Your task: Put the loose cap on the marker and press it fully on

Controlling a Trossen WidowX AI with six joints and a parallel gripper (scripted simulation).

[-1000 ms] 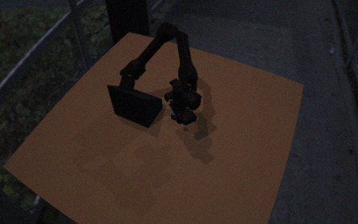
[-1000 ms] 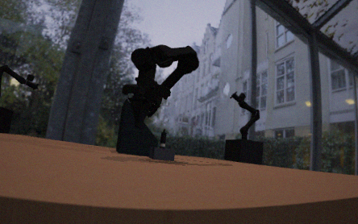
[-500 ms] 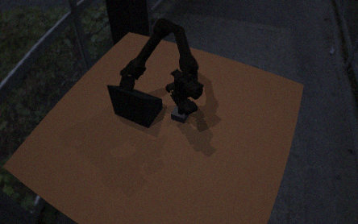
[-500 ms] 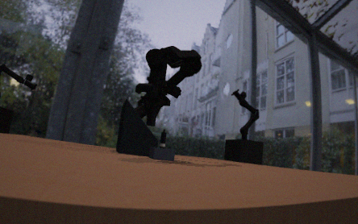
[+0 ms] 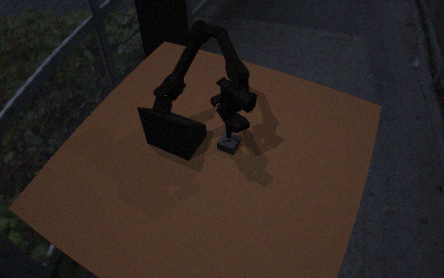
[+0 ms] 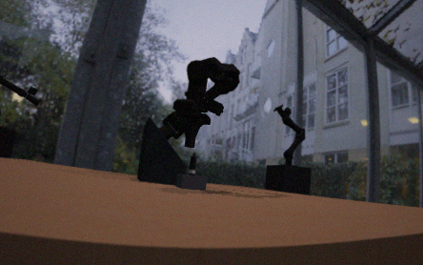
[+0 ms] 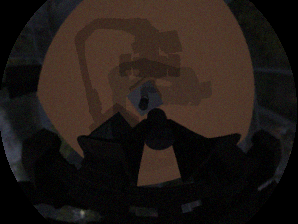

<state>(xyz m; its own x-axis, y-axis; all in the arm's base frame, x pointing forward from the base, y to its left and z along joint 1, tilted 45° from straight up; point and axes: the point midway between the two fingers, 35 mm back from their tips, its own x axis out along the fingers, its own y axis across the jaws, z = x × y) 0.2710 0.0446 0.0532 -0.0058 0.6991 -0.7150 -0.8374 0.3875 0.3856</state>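
The holder block lies 120 mm below my gripper tip, 20 mm to the left of it and 10 mm behind it. Round my gripper tip: dark cap (10 mm above).
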